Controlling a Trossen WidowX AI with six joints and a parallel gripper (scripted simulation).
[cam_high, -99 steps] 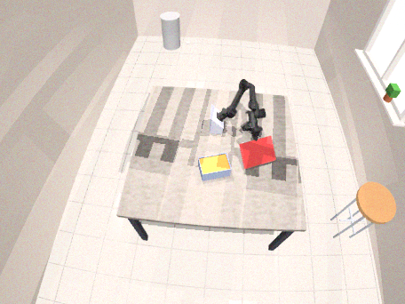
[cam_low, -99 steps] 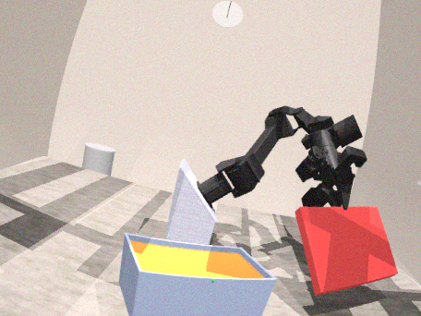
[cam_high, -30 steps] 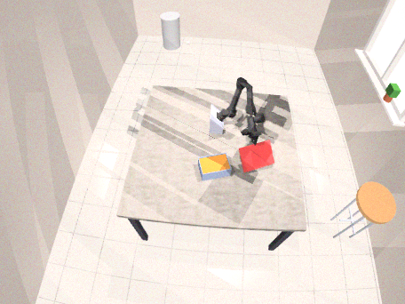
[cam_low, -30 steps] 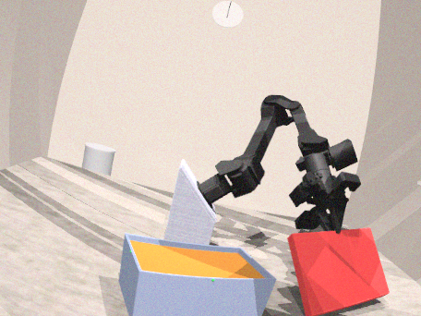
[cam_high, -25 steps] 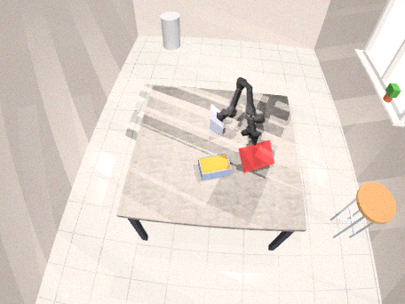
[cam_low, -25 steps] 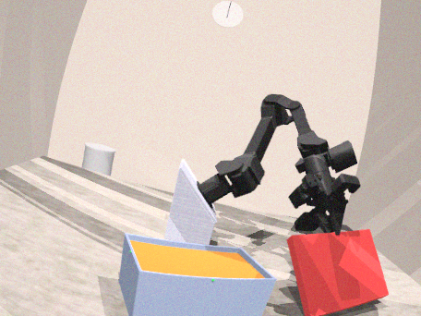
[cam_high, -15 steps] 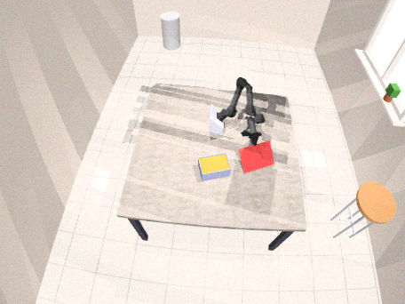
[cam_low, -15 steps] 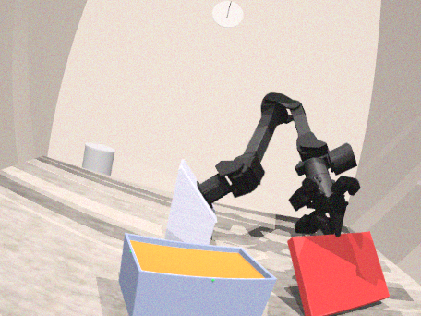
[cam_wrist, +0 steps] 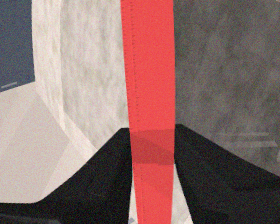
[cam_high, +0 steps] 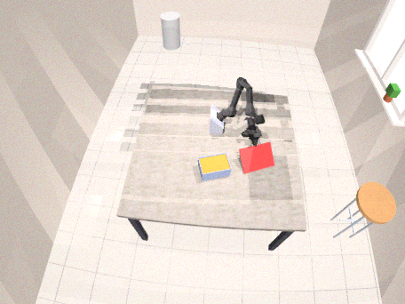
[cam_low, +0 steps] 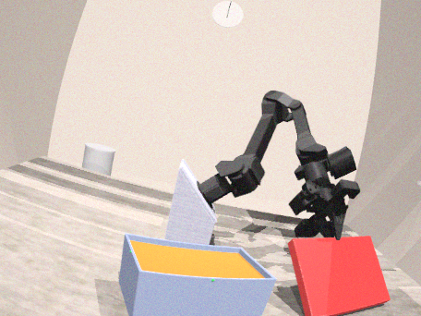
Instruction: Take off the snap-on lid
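My gripper tip is now 6 cm short of the lid, 5 cm above it and 2 cm to the right of it. Round my gripper tip: storage box 30 cm to the right, 14 cm ahead, 7 cm below.
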